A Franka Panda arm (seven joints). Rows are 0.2 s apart.
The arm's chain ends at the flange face. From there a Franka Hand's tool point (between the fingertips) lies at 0.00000 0.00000 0.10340 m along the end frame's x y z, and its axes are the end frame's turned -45 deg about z.
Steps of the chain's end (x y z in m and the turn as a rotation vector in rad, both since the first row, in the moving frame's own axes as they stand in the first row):
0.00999 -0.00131 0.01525 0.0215 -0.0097 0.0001
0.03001 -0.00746 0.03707 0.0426 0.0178 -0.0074
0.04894 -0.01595 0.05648 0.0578 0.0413 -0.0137
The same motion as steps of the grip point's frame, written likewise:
0.00885 0.00386 0.01522 0.0221 0.0083 0.0001
0.03090 0.01412 0.03696 0.0175 0.0427 -0.0074
0.05312 0.02207 0.05622 0.0117 0.0701 -0.0137

